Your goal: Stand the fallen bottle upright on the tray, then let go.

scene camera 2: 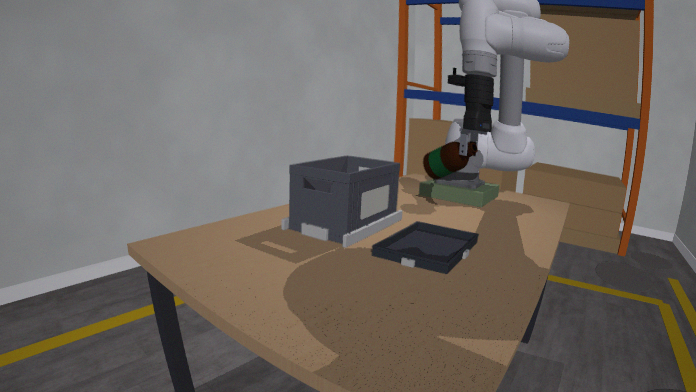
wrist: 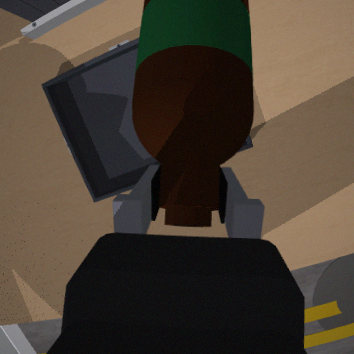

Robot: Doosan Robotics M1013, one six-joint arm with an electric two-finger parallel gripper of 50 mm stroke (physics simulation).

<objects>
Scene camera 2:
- my gripper: 468, 155
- brown bottle: 445, 160
</objects>
